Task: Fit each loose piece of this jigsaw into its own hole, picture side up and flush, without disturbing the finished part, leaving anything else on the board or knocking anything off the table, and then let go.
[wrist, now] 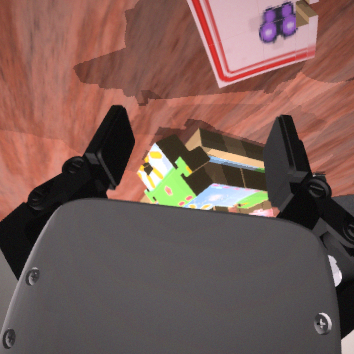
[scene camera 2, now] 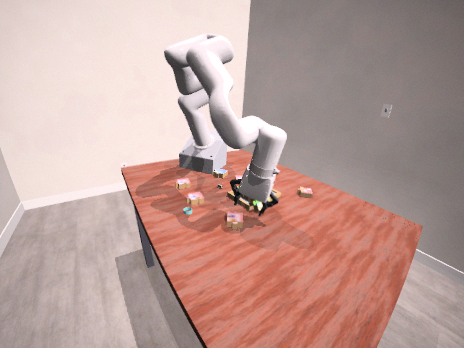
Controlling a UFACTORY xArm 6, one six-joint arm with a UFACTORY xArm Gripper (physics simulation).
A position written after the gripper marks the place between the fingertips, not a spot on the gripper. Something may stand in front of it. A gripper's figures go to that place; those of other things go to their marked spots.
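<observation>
A jigsaw board (wrist: 223, 149) sits 0.18 m from the lens, while the gripper (wrist: 197, 127) is 0.12 m from the lens.
</observation>
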